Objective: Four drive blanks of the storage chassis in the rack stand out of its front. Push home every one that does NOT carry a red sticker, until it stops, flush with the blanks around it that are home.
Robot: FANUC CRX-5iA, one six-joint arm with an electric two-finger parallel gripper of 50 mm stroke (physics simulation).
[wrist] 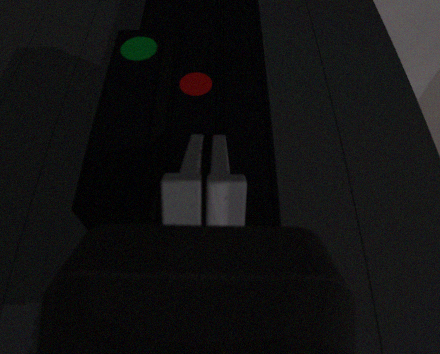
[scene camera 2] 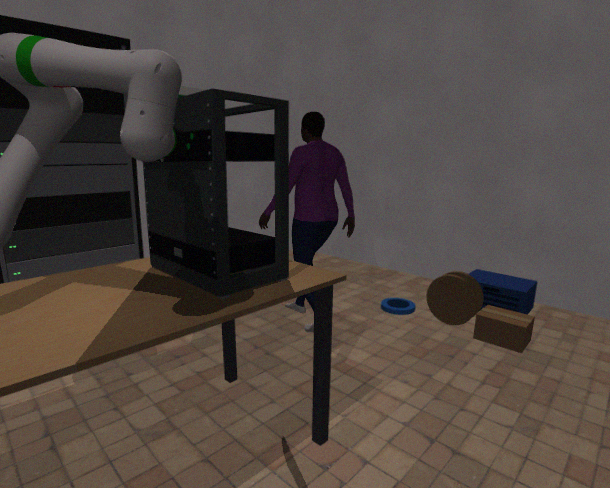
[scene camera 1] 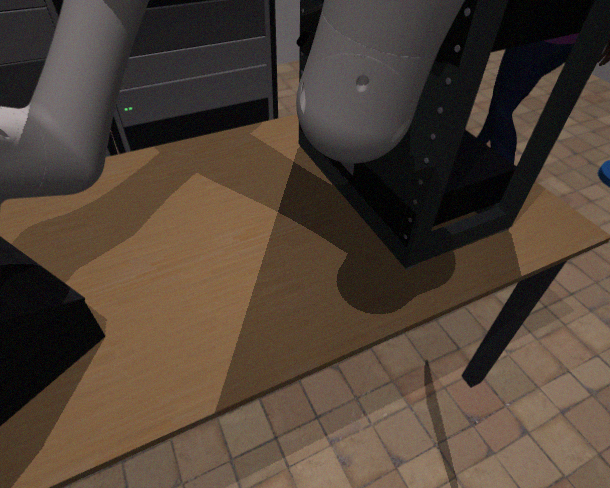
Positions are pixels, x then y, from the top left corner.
rack: wrist 319, 115; scene camera 2; scene camera 1
same spot on rack: (scene camera 1: 439, 171) = (scene camera 2: 220, 219)
